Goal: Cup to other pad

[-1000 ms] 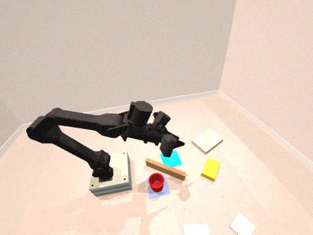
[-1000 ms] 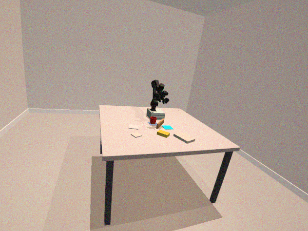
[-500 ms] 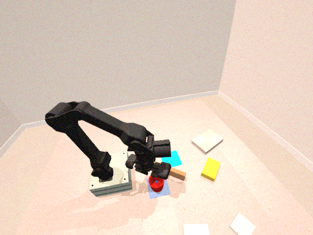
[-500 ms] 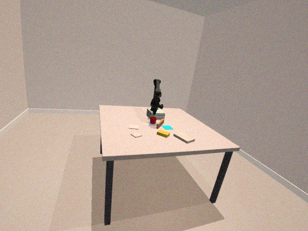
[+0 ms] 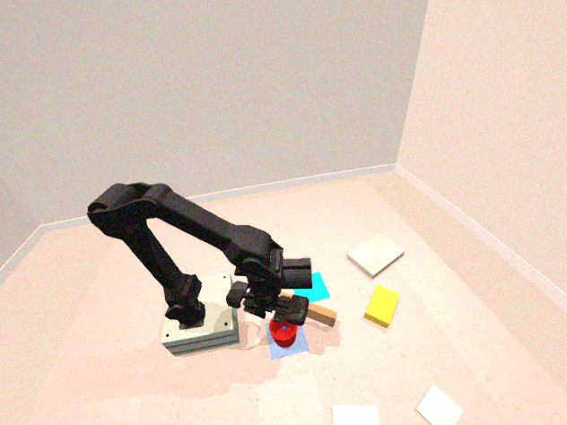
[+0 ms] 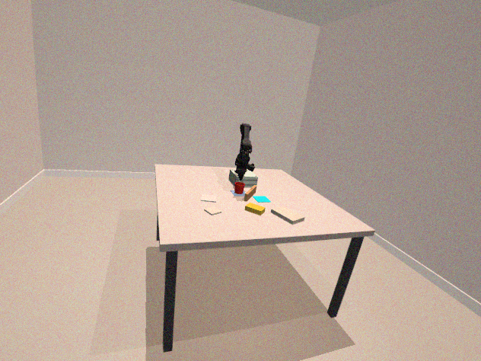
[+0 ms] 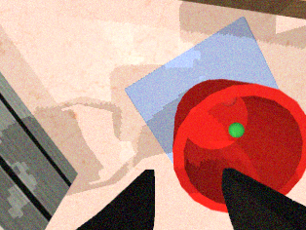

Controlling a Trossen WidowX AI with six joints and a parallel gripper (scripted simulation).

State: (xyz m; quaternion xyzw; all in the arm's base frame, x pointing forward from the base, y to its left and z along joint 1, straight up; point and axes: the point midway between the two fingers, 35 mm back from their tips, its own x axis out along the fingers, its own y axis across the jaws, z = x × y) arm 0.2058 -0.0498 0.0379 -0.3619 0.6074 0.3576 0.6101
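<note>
My gripper tip is 30 mm short of the red cup, 20 mm to the left of it and 60 mm above it. The rest, counted from my gripper tip: wooden bar 80 mm ahead, 60 mm to the left, 80 mm below; light blue pad 30 mm ahead, 10 mm to the right, 100 mm below; green marble 40 mm ahead, 30 mm to the right, 80 mm below.
</note>
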